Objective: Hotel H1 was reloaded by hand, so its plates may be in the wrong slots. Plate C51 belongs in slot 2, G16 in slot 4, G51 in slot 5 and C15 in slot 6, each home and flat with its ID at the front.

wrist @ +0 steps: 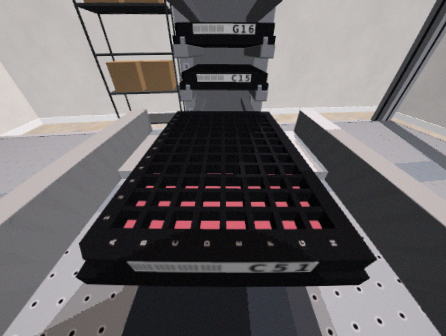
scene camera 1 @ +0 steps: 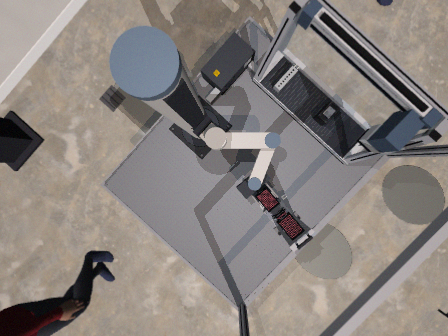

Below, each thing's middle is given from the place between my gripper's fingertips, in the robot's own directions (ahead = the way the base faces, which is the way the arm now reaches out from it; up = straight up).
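Scene:
The framed deck (scene camera 1: 340,114) is 62 cm to the left of my hand, 25 cm behind it and 13 cm below it.

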